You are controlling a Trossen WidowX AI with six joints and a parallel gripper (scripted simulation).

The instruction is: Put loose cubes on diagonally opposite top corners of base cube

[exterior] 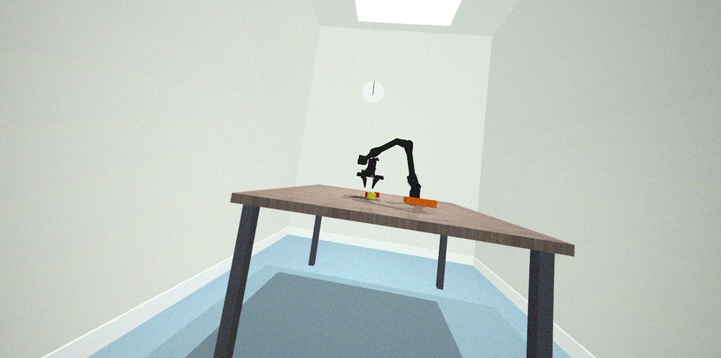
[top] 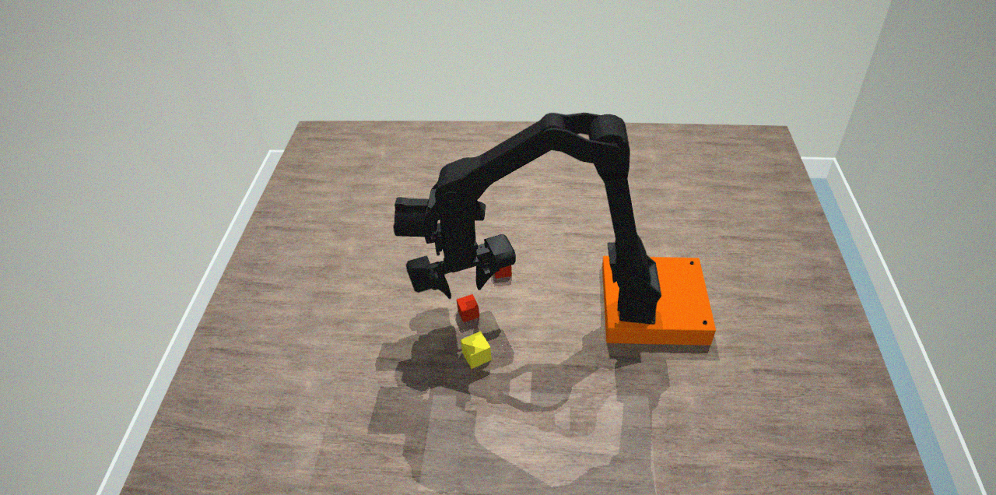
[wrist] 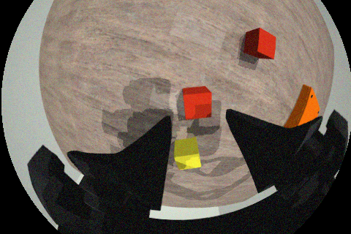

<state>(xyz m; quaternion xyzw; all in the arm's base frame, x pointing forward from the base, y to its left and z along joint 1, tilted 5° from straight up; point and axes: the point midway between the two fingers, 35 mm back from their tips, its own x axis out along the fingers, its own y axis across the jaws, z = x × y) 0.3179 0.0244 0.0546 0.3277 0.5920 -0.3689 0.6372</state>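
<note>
Right now my gripper tip is 4 cm past the yellow base cube, 9 cm to the right of it and 4 cm above it.
</note>
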